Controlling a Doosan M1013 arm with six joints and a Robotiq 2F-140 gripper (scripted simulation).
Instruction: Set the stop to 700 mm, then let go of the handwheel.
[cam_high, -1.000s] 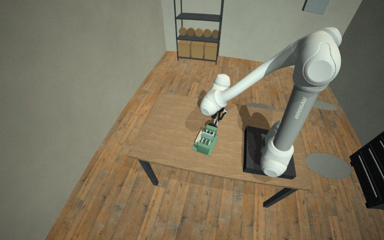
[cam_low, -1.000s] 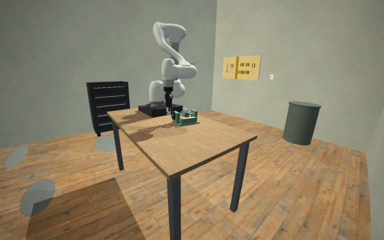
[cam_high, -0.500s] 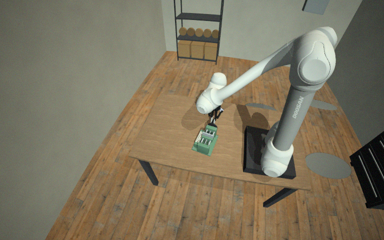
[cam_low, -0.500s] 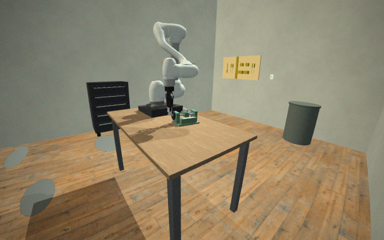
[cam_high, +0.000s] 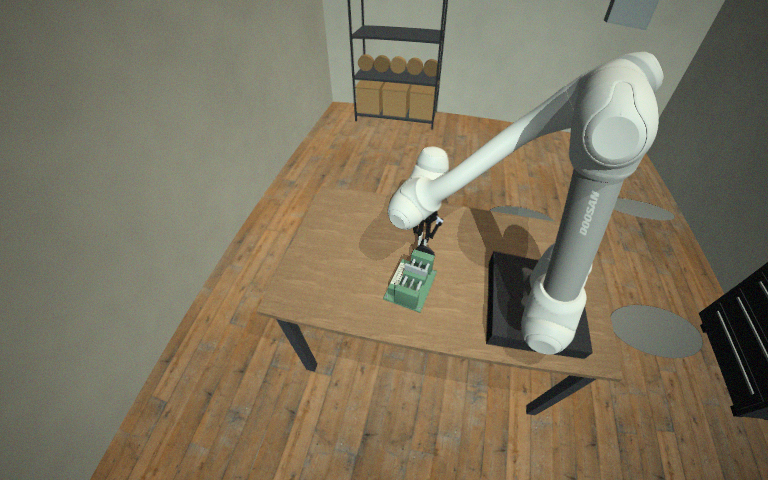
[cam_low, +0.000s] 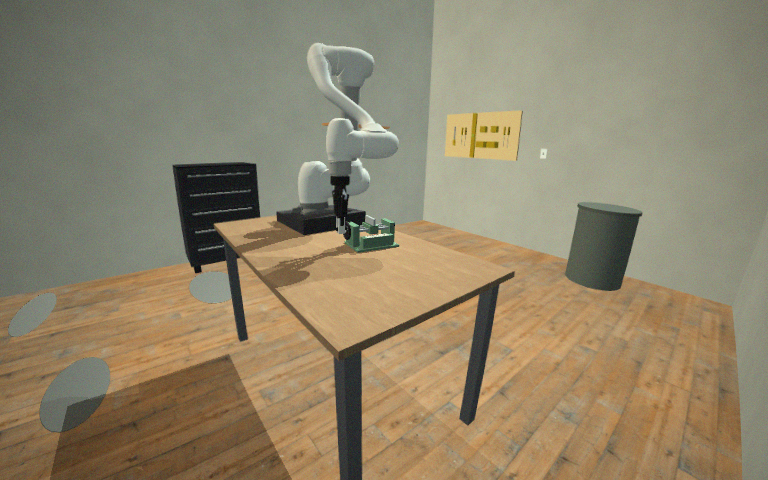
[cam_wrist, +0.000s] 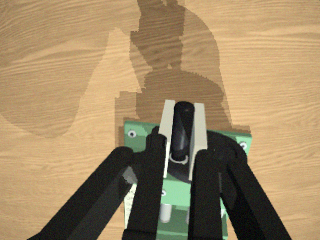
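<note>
The green stop fixture lies 1 cm ahead of my hand, 15 cm to the left of it and 2 cm below it. Round my hand: black crank handle 2 cm below.
</note>
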